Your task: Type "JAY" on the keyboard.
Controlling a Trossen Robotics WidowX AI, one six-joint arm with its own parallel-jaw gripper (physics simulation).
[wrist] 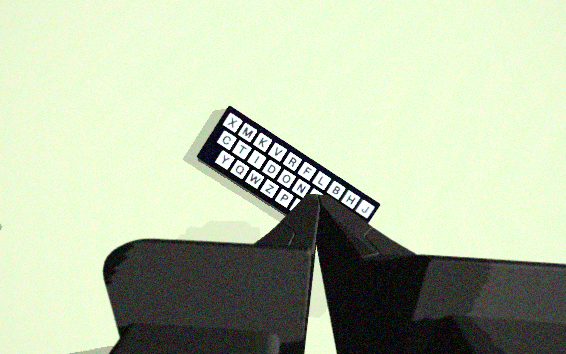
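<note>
A dark keyboard with white letter keys lies slanted in the middle of the wrist view, from upper left to lower right. The J key is at the right end of its top row. The Y key is at the left end of the bottom row. The A key does not show; the fingers hide the right part of the middle and bottom rows. My gripper is shut and empty. Its tips appear over the middle row, just right of the N key; whether they touch a key I cannot tell.
The keyboard lies on a pale green surface. The keyboard's shadow falls along its left and lower edges. A faint grey shadow lies left of the fingers, and another shows at the bottom left edge.
</note>
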